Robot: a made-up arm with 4 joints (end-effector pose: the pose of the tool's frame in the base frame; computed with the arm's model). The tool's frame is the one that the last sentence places. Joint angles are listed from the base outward.
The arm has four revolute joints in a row. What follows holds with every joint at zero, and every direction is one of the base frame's. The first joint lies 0.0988 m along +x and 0.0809 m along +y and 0.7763 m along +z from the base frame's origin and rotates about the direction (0.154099, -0.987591, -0.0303), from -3.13 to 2.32 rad. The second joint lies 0.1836 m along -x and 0.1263 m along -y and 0.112 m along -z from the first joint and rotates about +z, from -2.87 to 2.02 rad. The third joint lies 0.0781 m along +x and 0.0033 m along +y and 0.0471 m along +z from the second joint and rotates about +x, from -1.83 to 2.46 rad. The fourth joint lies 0.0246 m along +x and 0.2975 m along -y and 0.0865 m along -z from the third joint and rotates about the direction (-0.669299, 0.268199, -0.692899), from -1.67 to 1.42 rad. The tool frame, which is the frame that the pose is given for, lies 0.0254 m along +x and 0.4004 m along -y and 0.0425 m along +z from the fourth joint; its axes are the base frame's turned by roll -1.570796, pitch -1.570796 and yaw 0 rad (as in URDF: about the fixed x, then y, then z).
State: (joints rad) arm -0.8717 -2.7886 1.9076 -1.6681
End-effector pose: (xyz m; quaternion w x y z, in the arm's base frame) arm -0.4078 -0.5334 1.0503 0.1864 -0.1171 0.9154 0.3372
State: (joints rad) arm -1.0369 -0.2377 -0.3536 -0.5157
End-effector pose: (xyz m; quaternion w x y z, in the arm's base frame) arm 0.1491 -0.7443 0.9473 0.6882 -0.6558 -0.2739 -0.1461
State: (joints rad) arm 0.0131 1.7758 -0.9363 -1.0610
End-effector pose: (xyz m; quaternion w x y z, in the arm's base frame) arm 0.3203 0.4474 0.9949 0.5533 0.3082 -0.6897 0.3509
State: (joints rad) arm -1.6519 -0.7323 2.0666 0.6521
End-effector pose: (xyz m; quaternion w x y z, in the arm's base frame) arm -0.5566 -0.0115 0.8993 0.2293 -0.7047 0.4099 -0.5317
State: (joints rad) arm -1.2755 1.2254 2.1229 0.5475
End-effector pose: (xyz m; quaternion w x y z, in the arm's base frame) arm -0.6493 -0.0368 0.9871 0.7093 -0.2356 0.6624 0.0522
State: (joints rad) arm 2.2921 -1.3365 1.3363 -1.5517
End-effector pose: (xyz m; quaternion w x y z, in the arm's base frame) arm 0.5272 -0.4345 1.0508 0.5094 -0.8587 0.0556 -0.0126
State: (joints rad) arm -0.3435 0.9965 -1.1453 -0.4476
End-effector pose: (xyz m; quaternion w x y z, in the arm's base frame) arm 0.5407 -0.0308 1.1371 0.5190 -0.1712 -0.8329 0.0875
